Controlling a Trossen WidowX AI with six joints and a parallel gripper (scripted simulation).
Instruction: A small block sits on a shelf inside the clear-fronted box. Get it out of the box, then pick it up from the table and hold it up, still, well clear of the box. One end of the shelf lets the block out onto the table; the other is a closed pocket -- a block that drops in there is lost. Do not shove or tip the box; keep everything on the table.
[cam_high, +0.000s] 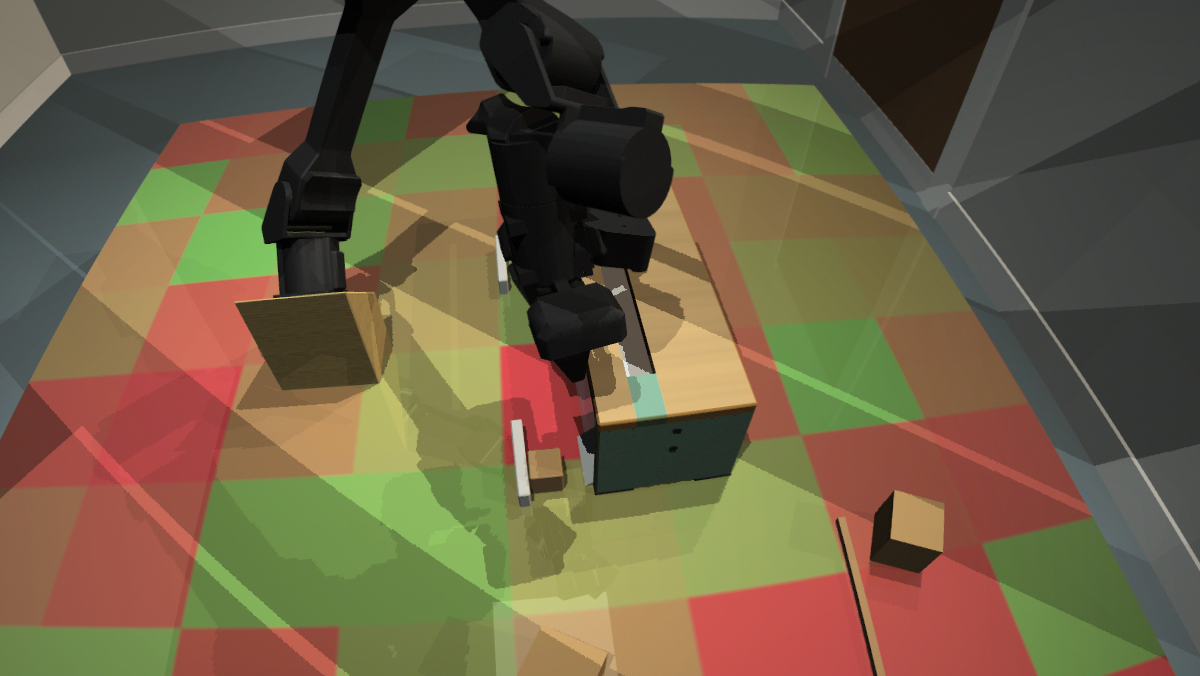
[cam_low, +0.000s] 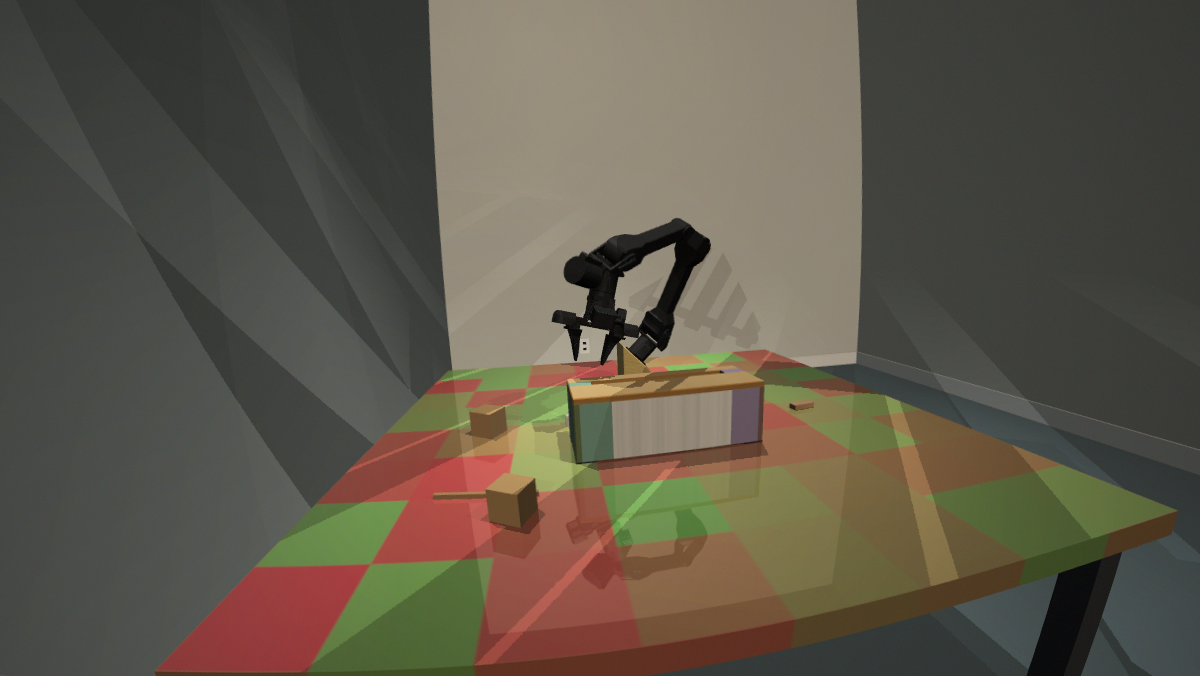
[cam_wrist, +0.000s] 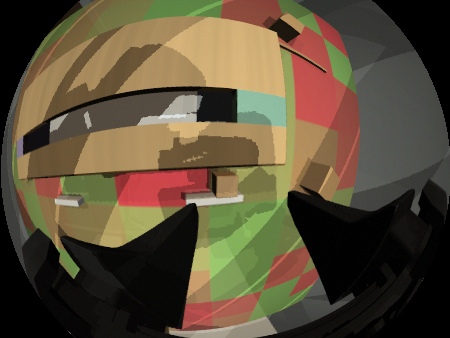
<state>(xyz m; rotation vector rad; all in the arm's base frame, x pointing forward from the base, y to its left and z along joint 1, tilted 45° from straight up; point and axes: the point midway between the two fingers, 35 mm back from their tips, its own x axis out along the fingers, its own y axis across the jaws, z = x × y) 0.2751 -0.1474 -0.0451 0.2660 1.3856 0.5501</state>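
My gripper tip is 14 cm above the tan block, 3 cm to the left of it and 3 cm past it. Round my gripper tip: thin stick: 27 cm ahead, 19 cm to the right, 15 cm below.
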